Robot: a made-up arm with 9 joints. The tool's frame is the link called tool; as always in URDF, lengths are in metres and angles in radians. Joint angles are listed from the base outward.
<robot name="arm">
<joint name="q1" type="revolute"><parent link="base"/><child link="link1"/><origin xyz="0 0 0.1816" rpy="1.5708 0 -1.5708"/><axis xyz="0 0 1"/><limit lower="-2.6" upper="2.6"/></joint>
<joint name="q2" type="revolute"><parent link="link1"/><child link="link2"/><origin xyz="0.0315 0.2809 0.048" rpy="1.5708 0 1.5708"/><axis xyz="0 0 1"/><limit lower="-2.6" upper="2.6"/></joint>
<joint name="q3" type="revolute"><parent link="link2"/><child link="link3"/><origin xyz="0.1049 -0.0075 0.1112" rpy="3.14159 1.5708 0"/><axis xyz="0 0 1"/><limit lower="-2.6" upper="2.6"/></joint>
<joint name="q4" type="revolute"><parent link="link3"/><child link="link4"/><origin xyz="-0.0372 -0.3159 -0.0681" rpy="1.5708 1.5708 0"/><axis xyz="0 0 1"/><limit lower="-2.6" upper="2.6"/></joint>
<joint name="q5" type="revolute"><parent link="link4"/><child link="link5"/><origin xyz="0.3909 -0.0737 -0.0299" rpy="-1.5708 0 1.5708"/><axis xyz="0 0 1"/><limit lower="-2.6" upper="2.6"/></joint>
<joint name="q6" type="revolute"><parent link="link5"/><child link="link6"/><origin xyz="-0.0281 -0.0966 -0.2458" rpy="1.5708 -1.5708 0"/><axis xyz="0 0 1"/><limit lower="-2.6" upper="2.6"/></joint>
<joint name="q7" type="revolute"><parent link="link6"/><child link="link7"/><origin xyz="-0.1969 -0.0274 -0.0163"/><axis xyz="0 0 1"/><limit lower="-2.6" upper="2.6"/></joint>
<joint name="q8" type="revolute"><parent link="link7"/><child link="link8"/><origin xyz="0.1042 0.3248 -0.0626" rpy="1.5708 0 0"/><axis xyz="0 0 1"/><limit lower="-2.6" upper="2.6"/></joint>
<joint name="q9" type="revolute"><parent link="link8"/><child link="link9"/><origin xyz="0.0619 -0.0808 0.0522" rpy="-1.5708 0 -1.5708"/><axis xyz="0 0 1"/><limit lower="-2.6" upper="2.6"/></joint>
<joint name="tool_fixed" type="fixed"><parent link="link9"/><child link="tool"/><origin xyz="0.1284 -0.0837 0.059" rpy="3.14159 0 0"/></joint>
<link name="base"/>
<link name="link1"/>
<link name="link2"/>
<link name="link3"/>
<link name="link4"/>
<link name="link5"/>
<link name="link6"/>
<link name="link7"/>
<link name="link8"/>
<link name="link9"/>
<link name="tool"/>
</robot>
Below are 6 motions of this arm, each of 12 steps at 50 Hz.
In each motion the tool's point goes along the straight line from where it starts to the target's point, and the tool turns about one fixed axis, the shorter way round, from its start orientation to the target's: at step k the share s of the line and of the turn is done. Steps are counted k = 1, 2, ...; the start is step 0. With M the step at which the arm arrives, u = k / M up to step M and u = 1 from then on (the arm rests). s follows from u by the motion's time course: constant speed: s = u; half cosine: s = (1 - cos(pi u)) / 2; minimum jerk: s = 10 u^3 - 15 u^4 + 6 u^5.
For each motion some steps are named. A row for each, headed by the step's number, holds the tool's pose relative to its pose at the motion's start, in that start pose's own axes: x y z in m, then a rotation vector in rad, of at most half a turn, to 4 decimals.
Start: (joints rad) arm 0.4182 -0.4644 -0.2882 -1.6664 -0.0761 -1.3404 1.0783 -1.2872 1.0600
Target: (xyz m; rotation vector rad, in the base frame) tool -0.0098 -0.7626 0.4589 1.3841 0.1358 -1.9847
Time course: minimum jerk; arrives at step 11
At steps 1, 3, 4, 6, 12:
1: -0.0013 0.0005 -0.0006 -0.0006 0.0001 0.0003
3: -0.0263 0.0108 -0.0121 -0.0112 0.0025 0.0052
4: -0.0524 0.0215 -0.0241 -0.0222 0.0050 0.0104
6: -0.1193 0.0489 -0.0550 -0.0506 0.0114 0.0237
12: -0.2041 0.0837 -0.0941 -0.0866 0.0195 0.0406

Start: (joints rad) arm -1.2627 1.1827 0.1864 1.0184 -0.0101 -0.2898 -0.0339 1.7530 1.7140
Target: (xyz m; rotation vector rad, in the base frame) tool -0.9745 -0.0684 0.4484 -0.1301 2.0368 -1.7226
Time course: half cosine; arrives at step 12
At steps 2, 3, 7, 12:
2: -0.0068 -0.0053 -0.0075 -0.0017 0.0081 -0.0209
3: -0.0150 -0.0115 -0.0163 -0.0038 0.0177 -0.0458
7: -0.0643 -0.0495 -0.0703 -0.0161 0.0762 -0.1967
12: -0.1021 -0.0786 -0.1116 -0.0257 0.1211 -0.3125

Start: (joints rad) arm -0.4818 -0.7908 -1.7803 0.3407 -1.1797 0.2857 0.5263 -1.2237 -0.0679
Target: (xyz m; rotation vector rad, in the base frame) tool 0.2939 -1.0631 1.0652 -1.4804 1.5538 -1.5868
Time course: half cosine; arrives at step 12
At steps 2, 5, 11, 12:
2: 0.0100 0.0103 -0.0090 0.0084 0.0100 -0.0008
5: 0.0553 0.0568 -0.0499 0.0463 0.0551 -0.0043
11: 0.1466 0.1508 -0.1324 0.1227 0.1463 -0.0113
12: 0.1492 0.1534 -0.1347 0.1249 0.1488 -0.0115

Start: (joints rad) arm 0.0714 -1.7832 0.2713 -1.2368 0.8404 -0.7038 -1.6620 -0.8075 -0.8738
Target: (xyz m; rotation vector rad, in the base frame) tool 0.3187 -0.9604 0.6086 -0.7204 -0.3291 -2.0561
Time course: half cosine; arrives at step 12
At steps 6, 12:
6: -0.0609 -0.0297 -0.1039 -0.1835 0.0954 0.1950
12: -0.1219 -0.0593 -0.2079 -0.3671 0.1908 0.3901

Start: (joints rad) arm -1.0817 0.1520 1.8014 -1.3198 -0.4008 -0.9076 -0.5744 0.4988 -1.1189
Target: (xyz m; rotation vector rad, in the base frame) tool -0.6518 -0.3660 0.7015 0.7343 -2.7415 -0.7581
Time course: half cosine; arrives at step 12
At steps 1, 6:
1: 0.0007 -0.0012 -0.0002 -0.0034 -0.0014 -0.0016
6: 0.0192 -0.0347 -0.0060 -0.0986 -0.0415 -0.0468

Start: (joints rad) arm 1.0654 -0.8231 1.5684 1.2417 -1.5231 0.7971 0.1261 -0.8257 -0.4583
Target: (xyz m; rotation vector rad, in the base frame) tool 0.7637 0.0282 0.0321 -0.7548 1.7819 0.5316
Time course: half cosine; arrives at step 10
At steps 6, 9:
6: -0.0027 -0.0028 0.0233 -0.0233 0.0198 -0.0635
9: -0.0040 -0.0041 0.0347 -0.0347 0.0295 -0.0946

